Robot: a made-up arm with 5 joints. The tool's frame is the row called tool. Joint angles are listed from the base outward. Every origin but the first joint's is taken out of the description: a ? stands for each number. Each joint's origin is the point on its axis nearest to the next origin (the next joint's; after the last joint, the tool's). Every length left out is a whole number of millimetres.
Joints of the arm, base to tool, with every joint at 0 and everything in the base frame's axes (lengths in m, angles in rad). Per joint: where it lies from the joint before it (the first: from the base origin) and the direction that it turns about. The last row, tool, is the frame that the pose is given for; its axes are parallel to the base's.
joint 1: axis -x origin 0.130 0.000 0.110
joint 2: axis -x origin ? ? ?
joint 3: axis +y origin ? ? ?
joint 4: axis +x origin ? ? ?
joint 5: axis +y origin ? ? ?
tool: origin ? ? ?
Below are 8 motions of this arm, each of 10 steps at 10 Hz.
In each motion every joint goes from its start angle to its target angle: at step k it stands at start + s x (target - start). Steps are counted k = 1, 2, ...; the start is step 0. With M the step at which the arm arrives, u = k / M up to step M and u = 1 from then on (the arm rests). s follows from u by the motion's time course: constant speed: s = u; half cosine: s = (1 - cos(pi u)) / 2; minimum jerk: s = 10 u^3 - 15 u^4 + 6 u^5.
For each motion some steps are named. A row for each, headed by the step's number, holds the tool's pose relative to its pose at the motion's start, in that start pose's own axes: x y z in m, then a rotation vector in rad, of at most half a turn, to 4 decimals.
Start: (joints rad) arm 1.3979 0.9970 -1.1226 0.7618 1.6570
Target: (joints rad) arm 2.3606 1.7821 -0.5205 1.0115 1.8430
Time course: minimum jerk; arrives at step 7
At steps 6, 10:
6: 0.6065 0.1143 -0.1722 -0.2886 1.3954 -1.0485
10: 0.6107 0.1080 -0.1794 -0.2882 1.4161 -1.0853

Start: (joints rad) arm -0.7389 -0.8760 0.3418 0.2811 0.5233
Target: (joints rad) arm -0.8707 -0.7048 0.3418 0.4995 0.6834
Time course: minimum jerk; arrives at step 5
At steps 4, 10:
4: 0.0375 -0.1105 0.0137 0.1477 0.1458 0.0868
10: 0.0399 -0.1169 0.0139 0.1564 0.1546 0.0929

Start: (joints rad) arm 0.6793 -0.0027 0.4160 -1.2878 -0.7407
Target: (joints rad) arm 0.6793 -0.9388 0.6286 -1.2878 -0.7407
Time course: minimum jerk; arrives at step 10
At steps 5, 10:
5: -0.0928 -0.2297 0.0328 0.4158 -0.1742 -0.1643
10: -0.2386 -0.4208 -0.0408 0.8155 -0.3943 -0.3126

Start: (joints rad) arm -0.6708 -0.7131 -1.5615 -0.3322 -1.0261
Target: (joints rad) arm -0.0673 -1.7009 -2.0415 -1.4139 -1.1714
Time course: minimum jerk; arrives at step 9
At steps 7, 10:
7: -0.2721 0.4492 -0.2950 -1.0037 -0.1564 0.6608
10: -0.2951 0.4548 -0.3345 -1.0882 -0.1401 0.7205

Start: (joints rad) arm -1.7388 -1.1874 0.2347 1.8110 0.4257
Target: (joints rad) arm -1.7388 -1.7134 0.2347 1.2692 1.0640
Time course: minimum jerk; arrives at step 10
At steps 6, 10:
6: 0.2172 -0.0116 -0.0841 -0.0137 0.5186 -0.0161
10: 0.2982 -0.0139 -0.1571 -0.0248 0.7592 -0.0177

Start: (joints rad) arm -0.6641 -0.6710 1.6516 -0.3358 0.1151
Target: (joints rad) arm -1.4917 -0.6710 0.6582 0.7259 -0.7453
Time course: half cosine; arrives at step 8
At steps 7, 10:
7: -0.1059 -0.8282 -0.6224 1.5685 -1.4453 0.6215
10: -0.0663 -0.8349 -0.6529 1.6606 -1.4608 0.6398

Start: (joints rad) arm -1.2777 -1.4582 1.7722 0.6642 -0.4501
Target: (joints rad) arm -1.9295 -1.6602 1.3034 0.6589 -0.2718
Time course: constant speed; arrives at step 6
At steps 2, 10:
2: 0.0240 -0.0365 0.0263 0.0964 0.1107 0.3058
10: 0.1187 -0.1130 0.0563 0.3587 0.3465 0.8834

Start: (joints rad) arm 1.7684 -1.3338 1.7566 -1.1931 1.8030
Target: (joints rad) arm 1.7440 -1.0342 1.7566 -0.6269 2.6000
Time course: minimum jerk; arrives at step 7
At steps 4, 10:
4: 0.1781 0.0201 -0.0913 -0.1024 0.6430 0.3933
10: 0.2163 0.0687 -0.1934 -0.2350 0.9858 0.6196

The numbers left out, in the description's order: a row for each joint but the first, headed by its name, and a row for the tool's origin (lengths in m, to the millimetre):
joint 2: 0.000 -0.090 0.220
joint 3: 0.000 -0.050 0.080
joint 4: 0.060 0.000 -0.110
joint 5: 0.000 0.110 0.200
tool: 0.050 0.000 0.400

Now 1 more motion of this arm.
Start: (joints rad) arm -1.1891 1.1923 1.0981 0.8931 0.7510
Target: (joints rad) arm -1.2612 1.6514 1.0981 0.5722 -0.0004
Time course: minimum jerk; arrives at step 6
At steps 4, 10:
4: -0.2366 0.2026 -0.1335 -0.2715 -0.7738 -0.3574
10: -0.2564 0.2687 -0.2044 -0.3789 -0.9636 -0.4378

